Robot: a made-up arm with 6 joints. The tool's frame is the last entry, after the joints.
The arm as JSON. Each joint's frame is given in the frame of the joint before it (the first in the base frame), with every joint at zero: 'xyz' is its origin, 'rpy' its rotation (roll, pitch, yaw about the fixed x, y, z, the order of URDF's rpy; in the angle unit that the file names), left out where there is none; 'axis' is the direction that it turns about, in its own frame. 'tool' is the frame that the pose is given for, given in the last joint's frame.
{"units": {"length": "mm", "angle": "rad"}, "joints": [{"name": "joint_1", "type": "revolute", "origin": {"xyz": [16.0, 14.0, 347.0], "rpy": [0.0, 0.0, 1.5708]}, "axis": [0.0, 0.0, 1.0]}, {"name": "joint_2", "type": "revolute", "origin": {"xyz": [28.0, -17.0, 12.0], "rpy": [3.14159, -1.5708, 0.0]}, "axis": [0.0, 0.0, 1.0]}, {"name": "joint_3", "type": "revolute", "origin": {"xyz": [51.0, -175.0, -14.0], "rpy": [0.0, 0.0, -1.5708]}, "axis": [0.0, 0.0, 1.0]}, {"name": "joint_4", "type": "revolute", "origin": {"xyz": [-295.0, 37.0, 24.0], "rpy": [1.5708, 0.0, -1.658]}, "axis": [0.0, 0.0, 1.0]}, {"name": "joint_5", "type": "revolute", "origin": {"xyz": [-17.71, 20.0, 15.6], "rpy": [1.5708, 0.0, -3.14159]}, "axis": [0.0, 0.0, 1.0]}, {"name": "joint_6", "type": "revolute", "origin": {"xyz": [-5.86, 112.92, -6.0], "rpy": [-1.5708, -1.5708, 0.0]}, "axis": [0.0, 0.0, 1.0]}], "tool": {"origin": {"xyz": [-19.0, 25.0, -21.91], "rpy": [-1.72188, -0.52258, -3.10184]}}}
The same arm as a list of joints. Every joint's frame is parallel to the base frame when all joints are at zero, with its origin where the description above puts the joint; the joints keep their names.
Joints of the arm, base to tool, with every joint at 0 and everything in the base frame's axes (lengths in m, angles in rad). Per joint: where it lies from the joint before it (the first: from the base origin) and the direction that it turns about. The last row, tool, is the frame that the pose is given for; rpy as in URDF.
joint_1: axis +z origin 0.0160 0.0140 0.3470
joint_2: axis +y origin 0.0170 0.0280 0.0120
joint_3: axis +y origin -0.1750 -0.0140 0.0510
joint_4: axis 0.9962 0 0.0871 origin 0.2950 0.0240 0.0370
joint_5: axis +y origin 0.0140 0.0200 0.0190
joint_6: axis 0.9962 0 0.0871 origin 0.1130 -0.0060 0.0040
tool: origin -0.0240 -0.0190 0.0230 rpy 3.0859 -0.0092 -1.0469

